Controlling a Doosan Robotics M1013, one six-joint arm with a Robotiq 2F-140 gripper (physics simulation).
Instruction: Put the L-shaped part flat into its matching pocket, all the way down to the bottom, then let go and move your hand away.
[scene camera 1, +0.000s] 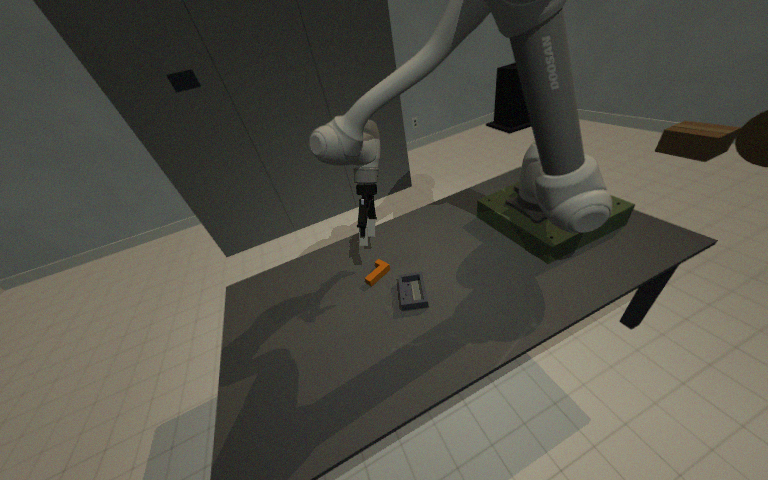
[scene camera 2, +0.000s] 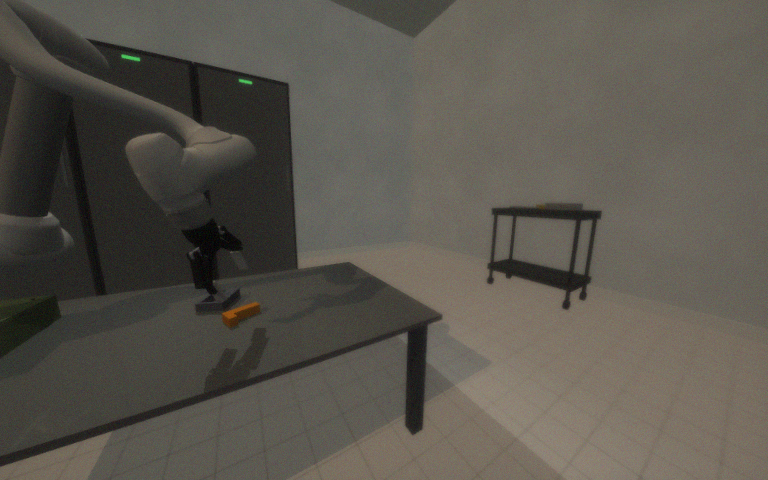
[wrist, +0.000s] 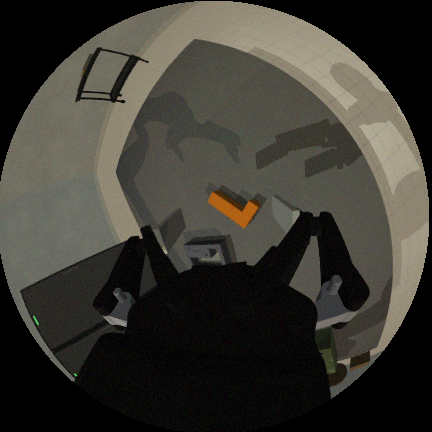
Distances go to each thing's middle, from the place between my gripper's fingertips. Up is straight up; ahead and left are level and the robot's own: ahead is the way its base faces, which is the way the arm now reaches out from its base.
Right now my hand is 1 cm short of the orange L-shaped part (wrist: 241, 215), 5 cm to the right of it and 13 cm above it.
